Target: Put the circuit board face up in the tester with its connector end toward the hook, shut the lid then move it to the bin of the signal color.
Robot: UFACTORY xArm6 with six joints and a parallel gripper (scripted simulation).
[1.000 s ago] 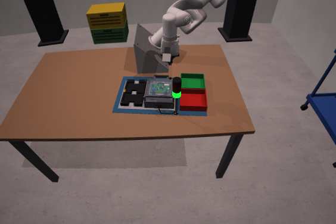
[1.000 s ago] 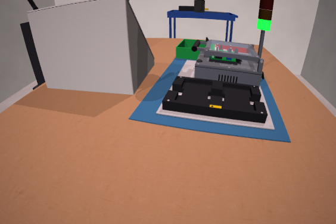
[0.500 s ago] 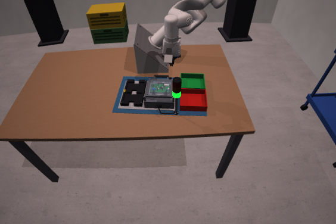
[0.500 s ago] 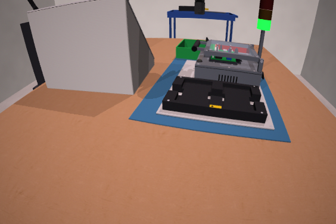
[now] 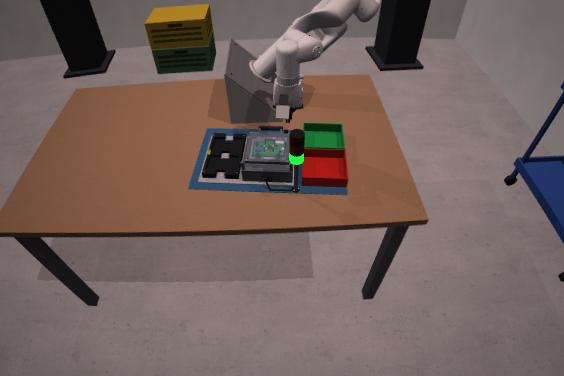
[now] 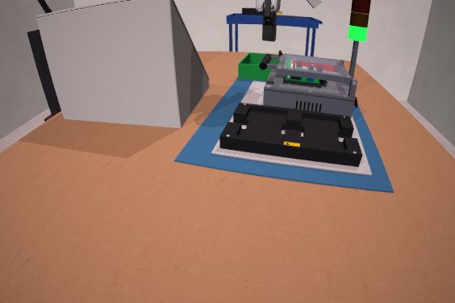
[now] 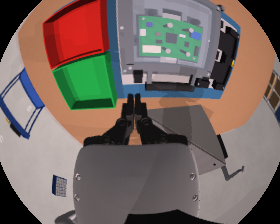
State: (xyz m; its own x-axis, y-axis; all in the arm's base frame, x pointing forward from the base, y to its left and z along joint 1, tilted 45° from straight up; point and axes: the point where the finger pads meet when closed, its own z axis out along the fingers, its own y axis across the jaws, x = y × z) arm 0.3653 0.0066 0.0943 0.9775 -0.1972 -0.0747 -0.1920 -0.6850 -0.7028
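Right now the latch hook is 2 cm ahead of my hand, 1 cm to the right of it and 6 cm below it. Also, from my hand: green circuit board 7 cm ahead, 8 cm to the right, 8 cm below; then tester lid 7 cm ahead, 8 cm to the right, 6 cm below; then plate 8 cm ahead, 7 cm to the right, 8 cm below.
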